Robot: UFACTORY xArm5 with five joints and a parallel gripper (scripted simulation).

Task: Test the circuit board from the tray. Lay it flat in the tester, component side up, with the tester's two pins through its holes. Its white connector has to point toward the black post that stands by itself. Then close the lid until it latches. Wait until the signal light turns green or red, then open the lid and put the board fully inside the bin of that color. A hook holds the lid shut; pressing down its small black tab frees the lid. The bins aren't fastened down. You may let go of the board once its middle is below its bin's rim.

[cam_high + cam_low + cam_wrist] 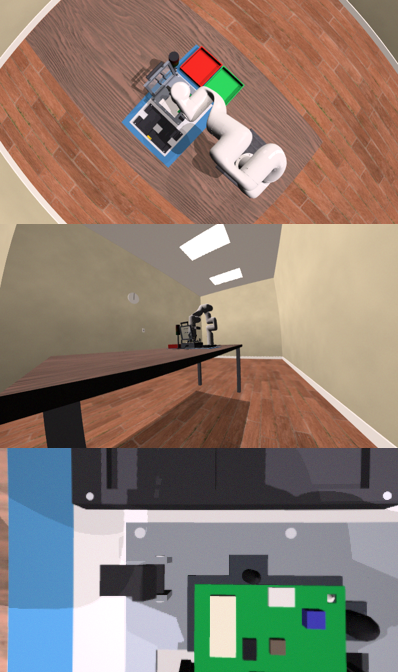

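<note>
Now: the green circuit board right at my hand. Round my hand: green bin (11 cm behind, 20 cm to the right, 7 cm below); then tester lid (12 cm ahead, 10 cm above); then red bin (4 cm ahead, 20 cm to the right, 7 cm below).
</note>
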